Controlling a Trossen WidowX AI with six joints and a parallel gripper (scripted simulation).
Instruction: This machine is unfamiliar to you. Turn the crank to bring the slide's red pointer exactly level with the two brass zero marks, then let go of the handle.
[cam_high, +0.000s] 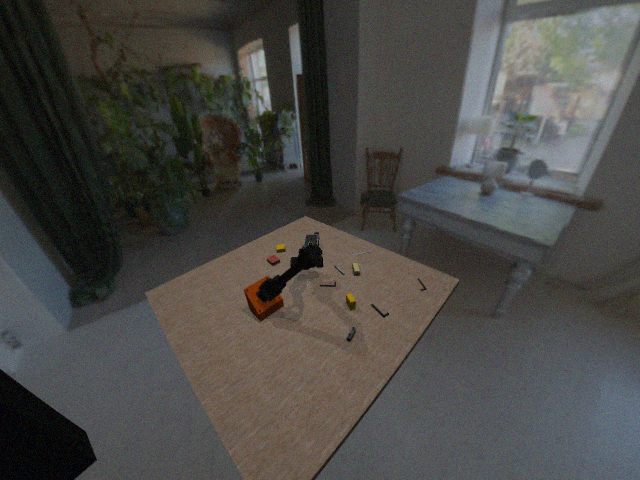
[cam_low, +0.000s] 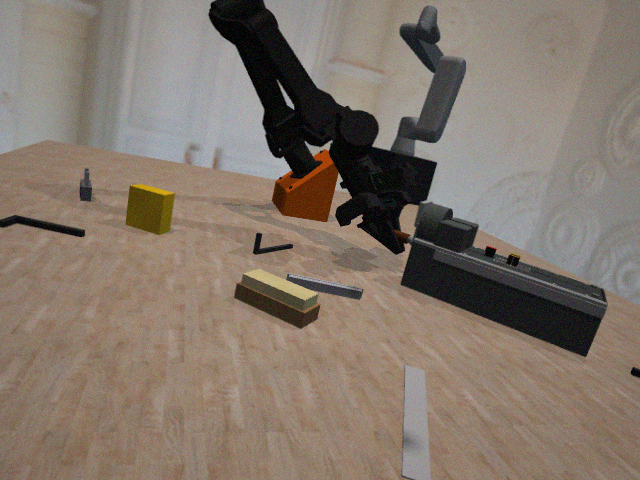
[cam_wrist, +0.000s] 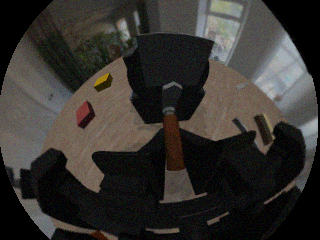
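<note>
My gripper tip is now 2 cm past the brown crank handle, 1 cm to the left of it and 3 cm below it. From my gripper tip the other things lie so: red pointer (11 cm ahead, 7 cm to the left, 5 cm above); red block (7 cm behind, 24 cm to the left, 2 cm below); grey bar (8 cm ahead, 17 cm to the right, 3 cm below).
</note>
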